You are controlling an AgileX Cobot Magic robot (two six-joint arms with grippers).
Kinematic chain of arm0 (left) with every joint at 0, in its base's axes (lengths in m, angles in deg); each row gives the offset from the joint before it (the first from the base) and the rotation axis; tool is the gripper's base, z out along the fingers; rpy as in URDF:
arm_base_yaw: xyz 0 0 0.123 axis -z
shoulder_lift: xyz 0 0 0 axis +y
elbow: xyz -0.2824 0 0.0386 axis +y
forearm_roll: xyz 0.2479 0 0.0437 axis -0.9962 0 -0.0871
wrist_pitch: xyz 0 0 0 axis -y
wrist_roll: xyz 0.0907 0 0.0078 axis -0.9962 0 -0.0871
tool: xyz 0 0 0 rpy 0 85 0
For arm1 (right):
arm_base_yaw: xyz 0 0 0.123 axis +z
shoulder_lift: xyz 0 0 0 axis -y
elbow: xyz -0.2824 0 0.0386 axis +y
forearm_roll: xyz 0.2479 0 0.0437 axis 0.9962 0 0.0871
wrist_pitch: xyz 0 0 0 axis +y
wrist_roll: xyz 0.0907 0 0.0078 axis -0.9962 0 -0.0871
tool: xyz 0 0 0 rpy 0 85 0
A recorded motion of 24 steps. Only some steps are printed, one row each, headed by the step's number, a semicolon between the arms.
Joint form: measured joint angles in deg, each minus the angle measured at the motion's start. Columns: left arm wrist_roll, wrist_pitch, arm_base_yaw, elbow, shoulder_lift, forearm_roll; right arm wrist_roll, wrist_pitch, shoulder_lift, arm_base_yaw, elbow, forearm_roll.
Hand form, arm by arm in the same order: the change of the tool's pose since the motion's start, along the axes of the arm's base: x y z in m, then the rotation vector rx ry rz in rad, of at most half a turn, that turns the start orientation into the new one. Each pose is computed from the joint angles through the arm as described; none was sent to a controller.
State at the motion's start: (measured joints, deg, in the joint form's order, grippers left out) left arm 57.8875 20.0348 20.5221 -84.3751 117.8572 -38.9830; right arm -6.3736 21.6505 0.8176 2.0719 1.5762 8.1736
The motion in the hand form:
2: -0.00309 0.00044 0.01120 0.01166 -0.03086 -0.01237; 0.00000 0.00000 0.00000 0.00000 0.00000 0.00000
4: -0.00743 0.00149 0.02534 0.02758 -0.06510 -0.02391; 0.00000 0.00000 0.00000 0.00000 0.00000 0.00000
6: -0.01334 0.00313 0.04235 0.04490 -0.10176 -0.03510; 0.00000 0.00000 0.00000 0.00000 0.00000 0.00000
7: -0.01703 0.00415 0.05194 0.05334 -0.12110 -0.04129; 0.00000 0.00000 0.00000 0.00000 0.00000 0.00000
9: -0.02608 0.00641 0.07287 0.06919 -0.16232 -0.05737; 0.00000 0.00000 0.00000 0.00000 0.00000 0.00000
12: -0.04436 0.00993 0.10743 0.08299 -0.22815 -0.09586; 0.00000 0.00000 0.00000 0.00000 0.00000 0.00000
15: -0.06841 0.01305 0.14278 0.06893 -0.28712 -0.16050; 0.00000 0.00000 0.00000 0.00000 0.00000 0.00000
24: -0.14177 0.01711 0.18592 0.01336 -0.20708 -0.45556; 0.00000 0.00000 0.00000 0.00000 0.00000 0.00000
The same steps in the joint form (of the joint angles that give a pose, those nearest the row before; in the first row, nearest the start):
2: 0.01 0.07 0.00 0.00 -1.37 -1.44; 0.00 0.00 0.00 0.00 0.00 0.00
4: 0.38 -0.21 0.00 0.00 -3.19 -3.47; 0.00 0.00 0.00 0.00 0.00 0.00
6: 1.46 -0.73 0.00 0.00 -5.43 -6.26; 0.00 0.00 0.00 0.00 0.00 0.00
7: 2.40 -1.02 0.00 0.00 -6.73 -8.06; 0.00 0.00 0.00 0.00 0.00 0.00
9: 5.28 -1.44 0.00 0.00 -9.59 -12.69; 0.00 0.00 0.00 0.00 0.00 0.00
12: 12.33 -1.06 0.00 0.00 -14.45 -22.03; 0.00 0.00 0.00 0.00 0.00 0.00
15: 22.01 1.58 -0.05 0.01 -19.64 -32.52; 0.00 0.00 0.00 0.00 0.00 0.00
24: 52.04 18.20 -0.43 2.95 -31.19 -58.27; 0.00 0.00 0.00 0.00 0.00 0.00

